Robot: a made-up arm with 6 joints. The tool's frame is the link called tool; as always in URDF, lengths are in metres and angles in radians. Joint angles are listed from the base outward.
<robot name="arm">
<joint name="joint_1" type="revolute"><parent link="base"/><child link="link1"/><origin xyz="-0.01 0.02 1.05" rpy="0 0 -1.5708"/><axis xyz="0 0 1"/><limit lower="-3.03" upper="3.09"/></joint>
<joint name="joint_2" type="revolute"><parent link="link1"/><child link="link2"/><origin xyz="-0.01 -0.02 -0.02" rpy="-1.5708 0 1.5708"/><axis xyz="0 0 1"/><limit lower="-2.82" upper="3.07"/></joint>
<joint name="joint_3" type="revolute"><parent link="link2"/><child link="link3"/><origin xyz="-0.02 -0.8 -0.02" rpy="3.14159 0 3.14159"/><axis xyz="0 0 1"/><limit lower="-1.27" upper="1.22"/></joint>
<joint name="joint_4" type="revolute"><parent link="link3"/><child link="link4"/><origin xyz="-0.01 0.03 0.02" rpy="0 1.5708 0"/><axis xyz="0 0 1"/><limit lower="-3.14" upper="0.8"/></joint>
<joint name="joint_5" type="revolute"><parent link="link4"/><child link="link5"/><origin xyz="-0.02 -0.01 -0.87" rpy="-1.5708 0 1.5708"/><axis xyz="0 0 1"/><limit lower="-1.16" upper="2.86"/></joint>
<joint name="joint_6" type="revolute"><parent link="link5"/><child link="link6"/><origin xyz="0.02 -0.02 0.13" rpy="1.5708 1.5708 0"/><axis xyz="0 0 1"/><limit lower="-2.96" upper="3.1"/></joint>
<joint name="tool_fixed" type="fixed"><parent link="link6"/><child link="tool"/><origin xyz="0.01 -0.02 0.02" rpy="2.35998 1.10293 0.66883"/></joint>
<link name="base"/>
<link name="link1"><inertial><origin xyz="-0.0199 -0.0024 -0.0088"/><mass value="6.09"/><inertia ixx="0.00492" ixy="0" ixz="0" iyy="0.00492" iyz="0" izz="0.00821"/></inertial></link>
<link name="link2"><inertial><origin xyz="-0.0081 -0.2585 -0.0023"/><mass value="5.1"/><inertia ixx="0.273" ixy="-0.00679" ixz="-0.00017" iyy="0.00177" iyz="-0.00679" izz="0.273"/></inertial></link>
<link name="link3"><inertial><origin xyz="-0.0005 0.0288 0.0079"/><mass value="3.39"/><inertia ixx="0.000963" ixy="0" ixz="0" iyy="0.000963" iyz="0" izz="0.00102"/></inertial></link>
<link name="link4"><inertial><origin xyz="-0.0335 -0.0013 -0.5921"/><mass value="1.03"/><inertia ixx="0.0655" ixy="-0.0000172" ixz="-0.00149" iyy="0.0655" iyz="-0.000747" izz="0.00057"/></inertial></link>
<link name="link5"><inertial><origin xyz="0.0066 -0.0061 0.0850"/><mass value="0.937"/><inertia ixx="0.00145" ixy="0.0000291" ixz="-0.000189" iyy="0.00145" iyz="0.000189" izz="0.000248"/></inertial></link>
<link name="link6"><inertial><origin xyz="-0.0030 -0.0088 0.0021"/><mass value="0.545"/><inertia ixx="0.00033" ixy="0" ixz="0" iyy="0.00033" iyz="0" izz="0.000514"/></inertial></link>
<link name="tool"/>
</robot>
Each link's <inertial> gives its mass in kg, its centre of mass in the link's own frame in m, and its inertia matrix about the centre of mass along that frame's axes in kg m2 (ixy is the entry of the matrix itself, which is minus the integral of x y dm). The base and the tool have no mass. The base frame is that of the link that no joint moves.
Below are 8 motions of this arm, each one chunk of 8 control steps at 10 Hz.
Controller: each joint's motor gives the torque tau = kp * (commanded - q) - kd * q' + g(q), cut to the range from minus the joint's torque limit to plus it. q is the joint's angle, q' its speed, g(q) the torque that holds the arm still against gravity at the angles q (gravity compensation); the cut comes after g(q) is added. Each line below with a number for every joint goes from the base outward.
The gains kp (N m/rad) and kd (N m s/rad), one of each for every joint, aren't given. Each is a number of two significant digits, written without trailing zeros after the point. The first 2 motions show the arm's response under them.
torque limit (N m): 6.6 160 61 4.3 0.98 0.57
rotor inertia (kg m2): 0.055 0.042 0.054 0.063 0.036 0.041
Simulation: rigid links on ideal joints. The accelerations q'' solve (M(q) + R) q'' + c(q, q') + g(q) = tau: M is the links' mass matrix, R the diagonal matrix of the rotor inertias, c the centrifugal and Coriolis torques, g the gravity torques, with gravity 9.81 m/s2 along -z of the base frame. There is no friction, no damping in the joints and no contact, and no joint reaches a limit. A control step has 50 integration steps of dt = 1/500 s. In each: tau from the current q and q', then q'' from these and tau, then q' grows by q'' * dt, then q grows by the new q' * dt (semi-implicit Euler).
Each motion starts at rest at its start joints. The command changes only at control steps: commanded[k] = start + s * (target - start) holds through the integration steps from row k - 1 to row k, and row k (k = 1, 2, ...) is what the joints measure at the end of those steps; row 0 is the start. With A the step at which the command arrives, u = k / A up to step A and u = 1 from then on. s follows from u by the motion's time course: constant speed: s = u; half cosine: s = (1 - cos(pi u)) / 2; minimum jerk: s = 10 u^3 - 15 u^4 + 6 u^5; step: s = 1 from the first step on.
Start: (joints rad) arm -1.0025 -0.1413 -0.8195 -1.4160 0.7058 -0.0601
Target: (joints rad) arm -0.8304 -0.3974 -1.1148 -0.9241 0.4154 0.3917
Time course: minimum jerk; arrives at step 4
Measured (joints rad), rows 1 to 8:
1: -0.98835 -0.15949 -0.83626 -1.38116 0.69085 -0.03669
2: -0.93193 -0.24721 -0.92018 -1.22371 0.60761 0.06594
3: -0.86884 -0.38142 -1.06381 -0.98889 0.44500 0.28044
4: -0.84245 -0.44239 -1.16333 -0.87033 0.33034 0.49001
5: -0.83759 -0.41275 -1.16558 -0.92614 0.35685 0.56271
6: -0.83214 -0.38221 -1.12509 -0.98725 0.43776 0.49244
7: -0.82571 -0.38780 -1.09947 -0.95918 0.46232 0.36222
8: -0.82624 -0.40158 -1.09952 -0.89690 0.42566 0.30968
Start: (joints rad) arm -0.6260 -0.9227 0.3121 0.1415 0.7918 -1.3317
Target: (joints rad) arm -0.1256 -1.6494 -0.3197 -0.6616 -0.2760 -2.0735
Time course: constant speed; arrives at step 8
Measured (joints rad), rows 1 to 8:
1: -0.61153 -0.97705 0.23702 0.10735 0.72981 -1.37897
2: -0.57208 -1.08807 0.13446 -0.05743 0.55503 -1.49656
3: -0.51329 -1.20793 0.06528 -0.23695 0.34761 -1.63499
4: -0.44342 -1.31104 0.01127 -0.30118 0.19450 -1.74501
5: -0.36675 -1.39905 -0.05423 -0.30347 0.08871 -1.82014
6: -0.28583 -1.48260 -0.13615 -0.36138 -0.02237 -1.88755
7: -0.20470 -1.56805 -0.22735 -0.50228 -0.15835 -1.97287
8: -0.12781 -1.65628 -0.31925 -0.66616 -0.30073 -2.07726
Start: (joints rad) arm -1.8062 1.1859 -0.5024 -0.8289 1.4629 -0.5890
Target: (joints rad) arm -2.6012 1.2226 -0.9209 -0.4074 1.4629 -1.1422
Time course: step
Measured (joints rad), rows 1 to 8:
1: -1.79922 1.19509 -0.69214 -0.41691 1.49015 -0.65918
2: -1.81635 1.23145 -0.96617 -0.09169 1.50245 -0.87511
3: -1.87607 1.24634 -1.03042 -0.43690 1.45057 -1.19075
4: -1.97396 1.23061 -0.98568 -0.74864 1.40789 -1.40868
5: -2.10070 1.21930 -0.93050 -0.65592 1.42499 -1.50043
6: -2.25174 1.22097 -0.89778 -0.36842 1.47235 -1.46587
7: -2.42613 1.22486 -0.88297 -0.20562 1.49860 -1.30319
8: -2.60391 1.22562 -0.88615 -0.24525 1.48907 -1.08127

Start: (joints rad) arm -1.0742 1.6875 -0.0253 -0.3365 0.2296 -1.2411
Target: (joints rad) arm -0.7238 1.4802 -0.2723 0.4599 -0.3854 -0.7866
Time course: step
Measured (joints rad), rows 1 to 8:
1: -1.06063 1.56742 -0.23961 0.10733 0.17029 -1.17813
2: -1.03941 1.43088 -0.36684 0.50195 -0.07886 -0.98666
3: -1.00060 1.42147 -0.27812 0.52587 -0.47474 -0.72410
4: -0.94265 1.46549 -0.20340 0.53659 -0.68389 -0.57163
5: -0.86262 1.48866 -0.22894 0.56465 -0.66530 -0.54957
6: -0.76196 1.49011 -0.27892 0.50187 -0.43115 -0.65573
7: -0.67138 1.48588 -0.29586 0.40556 -0.24840 -0.82561
8: -0.60311 1.48253 -0.28668 0.37994 -0.28538 -0.89894

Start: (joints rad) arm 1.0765 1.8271 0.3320 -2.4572 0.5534 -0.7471
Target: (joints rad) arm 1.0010 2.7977 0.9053 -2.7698 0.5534 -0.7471
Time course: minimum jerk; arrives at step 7
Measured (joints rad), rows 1 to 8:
1: 1.07612 1.83973 0.34775 -2.46222 0.54946 -0.74662
2: 1.07295 1.91911 0.43805 -2.50758 0.53297 -0.74448
3: 1.06181 2.11087 0.62384 -2.66415 0.52552 -0.74336
4: 1.03705 2.38276 0.82085 -2.91636 0.56018 -0.74986
5: 0.99455 2.65043 0.91608 -3.05986 0.61185 -0.76208
6: 0.98573 2.84313 0.88597 -2.91010 0.62838 -0.76698
7: 1.00274 2.92641 0.78542 -2.55900 0.59878 -0.75784
8: 1.01331 2.92138 0.73164 -2.30381 0.54111 -0.73937

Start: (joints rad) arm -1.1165 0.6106 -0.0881 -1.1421 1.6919 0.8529
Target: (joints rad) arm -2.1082 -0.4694 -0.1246 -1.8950 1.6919 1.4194
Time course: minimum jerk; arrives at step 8
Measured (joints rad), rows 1 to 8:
1: -1.12035 0.60140 -0.09236 -1.15636 1.69302 0.85755
2: -1.14106 0.53936 -0.11546 -1.23517 1.69873 0.88935
3: -1.19490 0.37390 -0.14779 -1.40372 1.70486 0.97679
4: -1.29874 0.11170 -0.14005 -1.60874 1.70579 1.12208
5: -1.47853 -0.17964 -0.07293 -1.77304 1.70901 1.29247
6: -1.74438 -0.42331 -0.00203 -1.82780 1.71826 1.43047
7: -2.03403 -0.56755 0.01106 -1.78524 1.71755 1.48612
8: -2.26720 -0.57863 -0.02318 -1.81013 1.68826 1.45773

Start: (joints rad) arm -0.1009 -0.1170 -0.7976 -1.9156 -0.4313 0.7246
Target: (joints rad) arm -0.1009 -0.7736 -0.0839 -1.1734 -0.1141 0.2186
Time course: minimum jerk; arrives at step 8
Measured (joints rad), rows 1 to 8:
1: -0.10022 -0.12360 -0.79287 -1.90682 -0.42842 0.71995
2: -0.09735 -0.16635 -0.75892 -1.85208 -0.40870 0.68840
3: -0.09497 -0.27208 -0.65959 -1.72537 -0.35448 0.60383
4: -0.09499 -0.42524 -0.48367 -1.55181 -0.26533 0.47055
5: -0.09528 -0.58551 -0.26853 -1.36925 -0.16845 0.32923
6: -0.09651 -0.72410 -0.08525 -1.19316 -0.10665 0.22816
7: -0.10294 -0.81890 0.01208 -1.03872 -0.10651 0.19149
8: -0.11349 -0.84625 0.02207 -0.95608 -0.14585 0.20768

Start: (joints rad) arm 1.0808 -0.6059 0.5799 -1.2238 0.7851 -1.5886
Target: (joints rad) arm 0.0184 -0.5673 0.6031 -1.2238 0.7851 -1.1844
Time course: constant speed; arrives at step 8
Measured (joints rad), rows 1 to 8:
1: 1.05019 -0.60266 0.58286 -1.22234 0.78443 -1.56383
2: 0.95867 -0.59694 0.58548 -1.22056 0.78492 -1.50102
3: 0.80635 -0.59263 0.58524 -1.22212 0.78649 -1.42588
4: 0.61746 -0.59100 0.58648 -1.22504 0.78654 -1.36496
5: 0.44174 -0.58957 0.59405 -1.22329 0.78440 -1.32149
6: 0.29683 -0.58598 0.60365 -1.21737 0.78319 -1.28221
7: 0.17349 -0.58013 0.60850 -1.21429 0.78438 -1.23551
8: 0.05529 -0.57261 0.60797 -1.21852 0.78589 -1.18104

